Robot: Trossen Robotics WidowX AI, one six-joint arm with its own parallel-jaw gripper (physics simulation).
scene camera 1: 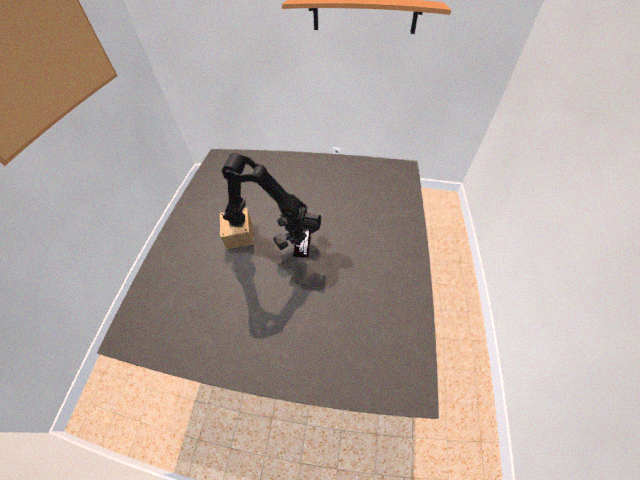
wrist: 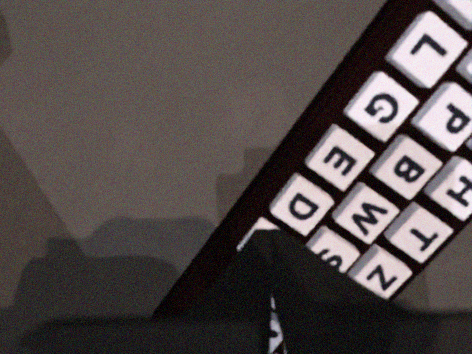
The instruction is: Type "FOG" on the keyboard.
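Where they show: gripper, fingertip midpoint: [scene camera 1: 297,244] [wrist: 267,241]; arm's base at its link origin: [scene camera 1: 237,220].
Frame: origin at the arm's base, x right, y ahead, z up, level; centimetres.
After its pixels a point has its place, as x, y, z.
The keyboard [scene camera 1: 302,249] @(9.7, 28.5, -8.7) [wrist: 340,87] @(1.6, 25.3, -9.2) is a small dark red-black board with white letter keys. It lies on the dark table top and runs diagonally in the wrist view. The G key [wrist: 381,106] @(1.5, 26.4, -8.7) shows between the L key [wrist: 427,49] @(-0.3, 26.5, -8.7) and the E key [wrist: 340,158] @(3.3, 26.4, -8.7). The D key [wrist: 301,204] @(5.1, 26.2, -8.7) is beside E. My gripper [scene camera 1: 299,240] @(6.8, 26.2, -9.1) [wrist: 267,241] @(6.8, 26.2, -9.1) is shut and empty, with its tips over the key beyond D, whose letter is hidden. Whether the tips touch it I cannot tell. No F or O key can be made out in the wrist view.
The arm's base stands on a wooden block [scene camera 1: 237,238] @(6.8, 0.3, -3.9) left of the keyboard on the dark table top [scene camera 1: 361,330] @(44.8, 51.5, -10.3). Other keys, such as the S key [wrist: 332,252] @(5.9, 28.0, -8.7) and the Z key [wrist: 381,277] @(5.8, 29.9, -8.7), are near the fingers. An orange shelf [scene camera 1: 367,5] is high on the back wall.
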